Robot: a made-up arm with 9 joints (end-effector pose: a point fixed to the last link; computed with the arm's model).
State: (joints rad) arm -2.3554 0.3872 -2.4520 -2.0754 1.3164 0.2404 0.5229 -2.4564 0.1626
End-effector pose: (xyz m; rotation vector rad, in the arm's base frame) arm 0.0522 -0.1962 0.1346 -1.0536 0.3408 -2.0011
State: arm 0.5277 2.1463 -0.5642 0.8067 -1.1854 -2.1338 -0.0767 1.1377 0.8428
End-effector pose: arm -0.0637 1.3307 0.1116 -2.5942 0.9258 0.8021
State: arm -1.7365 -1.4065 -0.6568 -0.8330 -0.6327 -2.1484 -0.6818 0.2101 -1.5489
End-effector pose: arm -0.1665 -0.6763 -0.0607 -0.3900 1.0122 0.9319
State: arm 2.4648 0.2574 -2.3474 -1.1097 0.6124 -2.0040 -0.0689 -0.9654 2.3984
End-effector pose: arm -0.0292 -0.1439 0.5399 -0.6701 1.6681 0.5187
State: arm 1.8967 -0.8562 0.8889 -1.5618 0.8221 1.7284 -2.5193 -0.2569 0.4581
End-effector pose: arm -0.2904 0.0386 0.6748 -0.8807 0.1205 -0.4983
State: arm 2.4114 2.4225 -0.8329 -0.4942 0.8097 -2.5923 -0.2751 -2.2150 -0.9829
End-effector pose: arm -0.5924 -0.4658 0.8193 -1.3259 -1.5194 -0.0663
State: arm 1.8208 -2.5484 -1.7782 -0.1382 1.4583 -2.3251 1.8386 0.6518 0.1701
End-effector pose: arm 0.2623 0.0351 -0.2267 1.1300 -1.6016 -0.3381
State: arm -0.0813 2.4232 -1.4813 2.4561 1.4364 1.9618 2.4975 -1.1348 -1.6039
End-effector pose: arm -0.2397 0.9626 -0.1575 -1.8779 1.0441 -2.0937
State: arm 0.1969 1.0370 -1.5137 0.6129 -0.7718 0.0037 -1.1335 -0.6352 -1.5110
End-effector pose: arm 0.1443 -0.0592 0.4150 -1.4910 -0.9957 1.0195
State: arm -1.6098 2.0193 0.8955 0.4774 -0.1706 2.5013 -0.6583 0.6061 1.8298
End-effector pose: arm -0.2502 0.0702 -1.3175 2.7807 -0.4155 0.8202
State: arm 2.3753 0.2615 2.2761 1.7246 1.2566 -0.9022 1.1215 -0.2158 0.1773
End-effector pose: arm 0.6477 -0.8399 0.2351 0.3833 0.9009 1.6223
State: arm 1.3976 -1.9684 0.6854 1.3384 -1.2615 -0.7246 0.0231 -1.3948 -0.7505
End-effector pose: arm -0.8550 0.1028 -0.4376 -0.5801 -1.0545 -1.6816
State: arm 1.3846 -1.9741 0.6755 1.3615 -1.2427 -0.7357 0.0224 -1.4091 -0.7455
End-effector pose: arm -0.8644 0.0931 -0.4229 -0.6182 -1.0698 -1.6630
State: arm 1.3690 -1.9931 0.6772 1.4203 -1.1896 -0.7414 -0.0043 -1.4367 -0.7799
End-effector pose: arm -0.8930 0.0652 -0.3733 -0.7844 -1.0870 -1.6193
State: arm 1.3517 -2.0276 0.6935 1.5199 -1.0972 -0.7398 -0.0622 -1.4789 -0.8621
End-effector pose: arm -0.9328 0.0283 -0.2812 -1.0958 -1.1153 -1.5394
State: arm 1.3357 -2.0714 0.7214 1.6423 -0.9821 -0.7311 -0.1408 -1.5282 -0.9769
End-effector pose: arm -0.9624 0.0040 -0.1687 -1.4870 -1.1696 -1.4257
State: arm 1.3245 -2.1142 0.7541 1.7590 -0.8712 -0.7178 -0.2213 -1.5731 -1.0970
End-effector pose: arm -0.9723 -0.0016 -0.0719 -1.8576 -1.2517 -1.2988
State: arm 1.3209 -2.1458 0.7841 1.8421 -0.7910 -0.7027 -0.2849 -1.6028 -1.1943
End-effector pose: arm -0.9703 0.0004 -0.0128 -2.1225 -1.3359 -1.1970
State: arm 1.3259 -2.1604 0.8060 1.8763 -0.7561 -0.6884 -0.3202 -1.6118 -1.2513
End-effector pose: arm -0.9668 -0.0004 0.0091 -2.2479 -1.3825 -1.1542
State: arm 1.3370 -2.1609 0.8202 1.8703 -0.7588 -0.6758 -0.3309 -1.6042 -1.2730
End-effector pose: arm -0.9656 -0.0052 0.0066 -2.2653 -1.3820 -1.1664
